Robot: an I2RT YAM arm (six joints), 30 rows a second.
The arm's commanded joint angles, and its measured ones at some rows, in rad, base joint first. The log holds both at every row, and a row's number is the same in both.
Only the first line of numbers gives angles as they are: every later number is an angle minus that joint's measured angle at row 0.
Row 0, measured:
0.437 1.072 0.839 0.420 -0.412 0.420
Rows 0 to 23, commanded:
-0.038 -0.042 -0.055 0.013 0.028 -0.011
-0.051 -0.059 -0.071 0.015 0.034 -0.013
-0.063 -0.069 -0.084 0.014 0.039 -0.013
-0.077 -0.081 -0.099 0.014 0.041 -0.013
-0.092 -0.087 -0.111 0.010 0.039 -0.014
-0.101 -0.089 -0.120 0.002 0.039 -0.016
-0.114 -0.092 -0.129 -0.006 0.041 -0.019
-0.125 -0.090 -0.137 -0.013 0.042 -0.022
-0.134 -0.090 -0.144 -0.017 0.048 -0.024
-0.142 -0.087 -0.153 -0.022 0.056 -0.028
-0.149 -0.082 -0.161 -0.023 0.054 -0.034
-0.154 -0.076 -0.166 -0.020 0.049 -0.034
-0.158 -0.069 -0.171 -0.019 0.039 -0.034
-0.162 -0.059 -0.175 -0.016 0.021 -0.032
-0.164 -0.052 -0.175 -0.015 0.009 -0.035
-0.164 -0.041 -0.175 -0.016 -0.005 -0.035
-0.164 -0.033 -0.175 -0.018 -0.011 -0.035
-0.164 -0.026 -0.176 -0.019 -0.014 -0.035
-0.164 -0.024 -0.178 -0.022 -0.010 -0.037
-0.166 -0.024 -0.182 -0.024 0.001 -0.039
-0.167 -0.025 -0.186 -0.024 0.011 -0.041
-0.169 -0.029 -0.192 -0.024 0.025 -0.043
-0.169 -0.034 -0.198 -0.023 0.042 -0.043
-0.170 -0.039 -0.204 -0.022 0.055 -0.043
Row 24, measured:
-0.164 -0.027 -0.187 -0.024 0.026 -0.029
